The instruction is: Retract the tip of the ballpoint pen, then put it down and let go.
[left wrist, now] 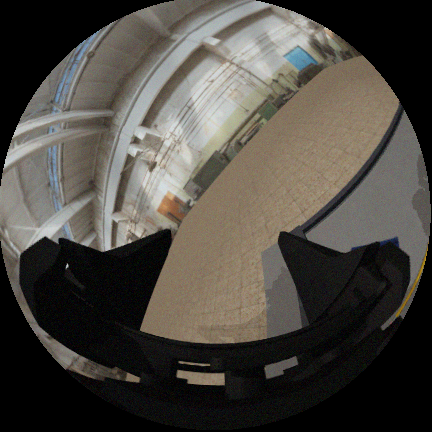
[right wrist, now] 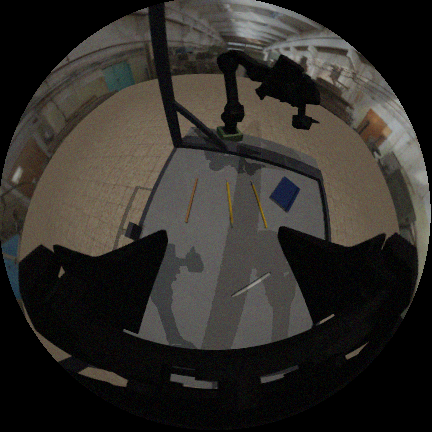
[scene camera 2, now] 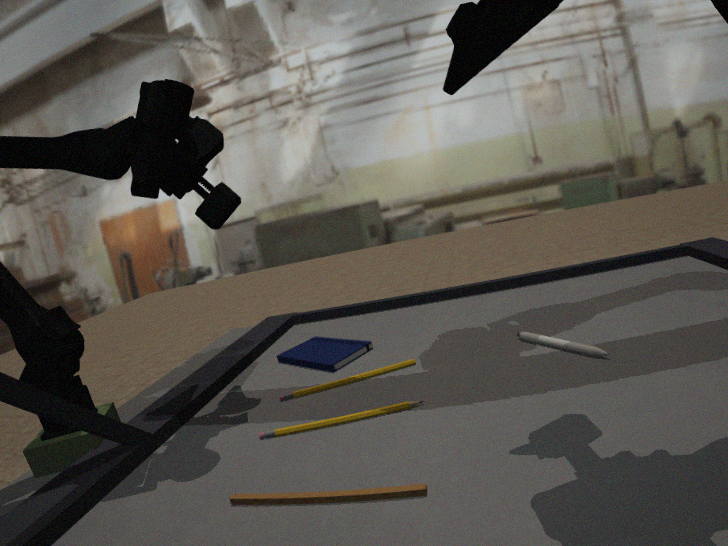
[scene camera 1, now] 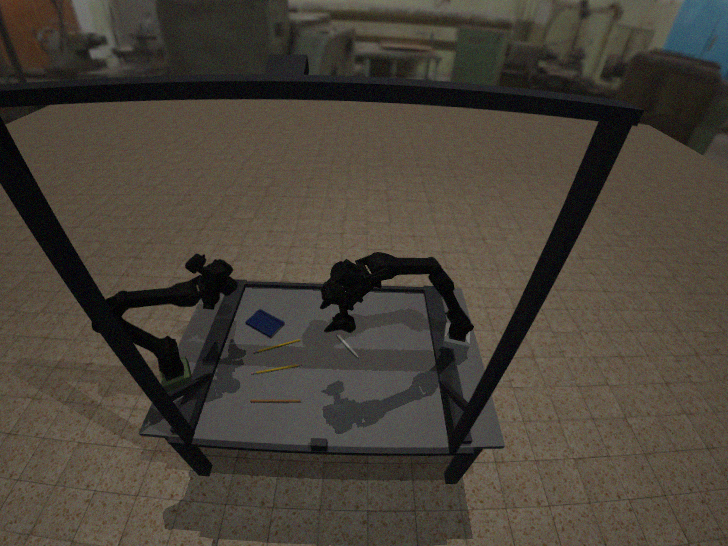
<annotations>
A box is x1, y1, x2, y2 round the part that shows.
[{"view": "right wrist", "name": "left gripper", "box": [279, 73, 319, 128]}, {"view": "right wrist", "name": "right gripper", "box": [18, 226, 417, 429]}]
</annotations>
